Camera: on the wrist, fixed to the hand. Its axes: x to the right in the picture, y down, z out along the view.
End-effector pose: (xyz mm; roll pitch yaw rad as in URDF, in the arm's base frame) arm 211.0 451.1 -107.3 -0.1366 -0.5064 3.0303
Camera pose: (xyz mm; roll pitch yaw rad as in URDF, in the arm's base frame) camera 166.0 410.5 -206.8 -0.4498 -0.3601 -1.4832
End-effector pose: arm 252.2 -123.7 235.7 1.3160 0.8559 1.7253
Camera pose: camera 139.9 -125.1 266.9 1.9041 -0.6700 1.3507
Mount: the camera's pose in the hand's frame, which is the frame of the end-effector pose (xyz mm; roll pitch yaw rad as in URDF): -13.1 59.4 -99.4 0.0966 -0.5457 1.5600
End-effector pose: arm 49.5 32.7 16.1 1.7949 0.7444 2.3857
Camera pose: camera -40.4 2.4 83.8 2.3054 -0.5490 1.4315
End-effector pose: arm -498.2 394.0 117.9 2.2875 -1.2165 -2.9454
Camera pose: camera -385.5 379.8 143.8 -1.8190 -0.1142 1.4798
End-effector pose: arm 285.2 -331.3 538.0 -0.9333 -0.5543 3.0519
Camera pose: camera 244.2 -282.9 440.2 -0.5009 0.3220 -1.8802
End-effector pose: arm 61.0 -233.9 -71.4 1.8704 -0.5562 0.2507
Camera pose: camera -13.0 -172.9 -5.2 -2.3622 -0.6045 -1.7493
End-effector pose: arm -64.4 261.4 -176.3 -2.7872 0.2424 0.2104
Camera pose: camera -41.0 174.2 -102.7 2.8640 0.8674 -1.6409
